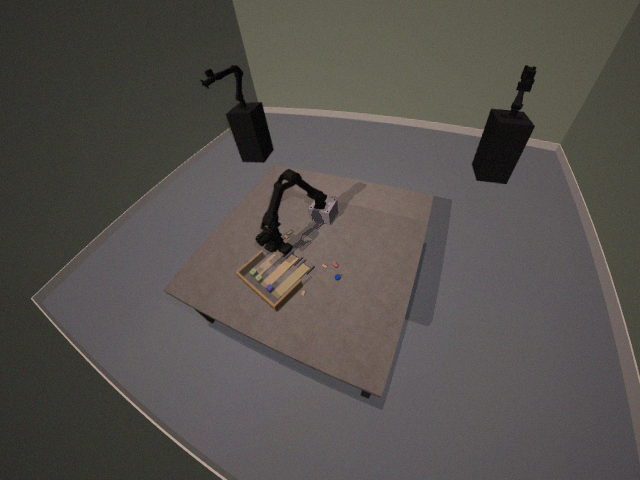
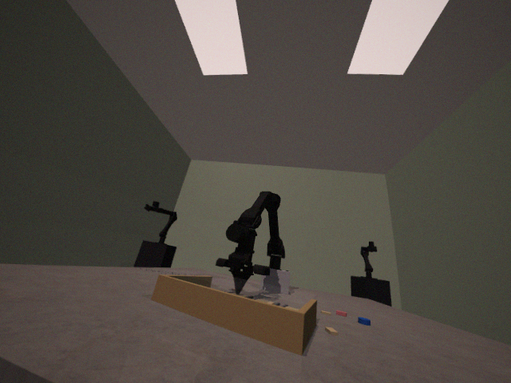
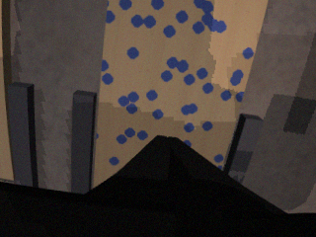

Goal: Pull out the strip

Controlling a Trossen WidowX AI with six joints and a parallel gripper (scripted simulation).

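The strip lies 80 mm ahead of my gripper tip, 40 mm to the right of it and 10 mm below it. Also, from my gripper tip: blue disc (360 mm to the left, 100 mm ahead); then red piece (330 mm to the left, 30 mm ahead); then tan bit (230 mm ahead, 210 mm to the left, 10 mm below).
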